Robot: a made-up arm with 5 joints.
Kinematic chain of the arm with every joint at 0, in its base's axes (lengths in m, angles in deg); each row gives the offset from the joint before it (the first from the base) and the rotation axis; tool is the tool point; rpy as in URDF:
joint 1: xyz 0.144 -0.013 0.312 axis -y
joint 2: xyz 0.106 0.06 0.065 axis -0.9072 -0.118 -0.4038
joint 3: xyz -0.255 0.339 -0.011 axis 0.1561 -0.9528 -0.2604
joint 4: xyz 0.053 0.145 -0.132 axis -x
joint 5: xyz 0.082 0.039 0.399 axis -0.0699 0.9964 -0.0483
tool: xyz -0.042 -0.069 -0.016 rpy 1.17 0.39 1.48
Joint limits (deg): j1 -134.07..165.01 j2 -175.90..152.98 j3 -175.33..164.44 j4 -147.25..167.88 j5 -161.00..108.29
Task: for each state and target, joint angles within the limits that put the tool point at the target. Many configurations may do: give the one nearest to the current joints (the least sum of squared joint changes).
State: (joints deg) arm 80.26 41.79 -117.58 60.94 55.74
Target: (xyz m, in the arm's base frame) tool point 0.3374 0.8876 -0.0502
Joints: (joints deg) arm 72.64 27.93 -120.44 78.54 59.70
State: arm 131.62 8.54 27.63 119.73 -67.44
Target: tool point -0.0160 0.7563 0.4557
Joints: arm 136.72 -10.82 41.91 146.87 -67.59
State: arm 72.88 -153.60 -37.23 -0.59 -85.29
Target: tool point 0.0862 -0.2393 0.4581
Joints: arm 74.16 -169.66 -36.80 -37.92 -74.62
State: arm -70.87 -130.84 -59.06 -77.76 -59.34
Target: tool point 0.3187 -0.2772 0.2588
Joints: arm -75.64 -165.75 -56.26 -31.70 -56.32
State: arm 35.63 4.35 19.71 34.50 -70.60
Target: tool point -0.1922 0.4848 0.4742
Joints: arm 47.26 -4.12 25.54 5.66 -68.98
